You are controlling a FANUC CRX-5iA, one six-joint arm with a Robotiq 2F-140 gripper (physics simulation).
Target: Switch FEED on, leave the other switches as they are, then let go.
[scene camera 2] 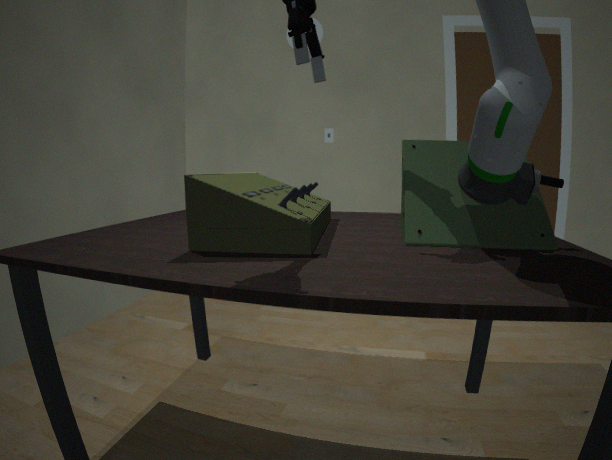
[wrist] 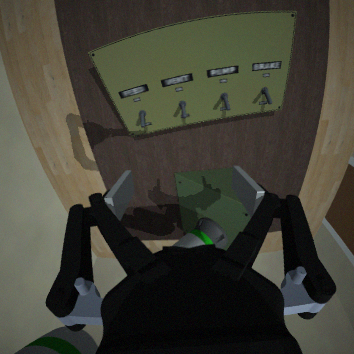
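Seen in the pictures: gripper, fingertip midpoint: (scene camera 2: 312, 72) (wrist: 182, 178); arm's base at its link origin: (scene camera 2: 486, 181) (wrist: 212, 232).
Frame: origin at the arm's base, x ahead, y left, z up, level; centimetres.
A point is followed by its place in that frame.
Observation:
A sloped olive switch box (scene camera 2: 245, 225) {z -8.5, x 48.2, y 33.8 cm} (wrist: 200, 47) {z -0.4, x 61.2, y 10.0 cm} stands on the table. Its face carries a row of dark toggle levers under labels. In the wrist view, the leftmost label (wrist: 133, 91) {z -2.8, x 50.4, y 27.1 cm} is blurred but looks like FEED, with its lever (wrist: 143, 118) {z -3.1, x 42.9, y 24.8 cm} below. The VENT lever (wrist: 183, 109) {z -2.8, x 45.7, y 13.5 cm}, PUMP lever (wrist: 225, 101) {z -2.9, x 48.4, y 2.2 cm} and BRAKE lever (wrist: 266, 95) {z -3.2, x 51.3, y -9.3 cm} follow to the right. The levers lean much alike in the scene view; which setting each is in cannot be told. My gripper (scene camera 2: 309, 71) {z 26.1, x 41.7, y 13.3 cm} (wrist: 182, 178) {z 26.1, x 41.7, y 13.3 cm} is open and empty, high above the box and touching nothing.
A green angled panel (scene camera 2: 430, 200) {z -4.8, x 14.2, y 6.9 cm} (wrist: 200, 187) {z -3.6, x 19.4, y 6.5 cm} stands on the dark table (scene camera 2: 360, 280) {z -14.1, x 23.3, y 42.3 cm} (wrist: 165, 155) {z -14.1, x 26.4, y 19.8 cm}, right of the box in the scene view. The grey arm (scene camera 2: 505, 125) {z 11.3, x -0.4, y 19.9 cm} rises in front of this panel. A brown door (scene camera 2: 545, 100) is in the back wall.

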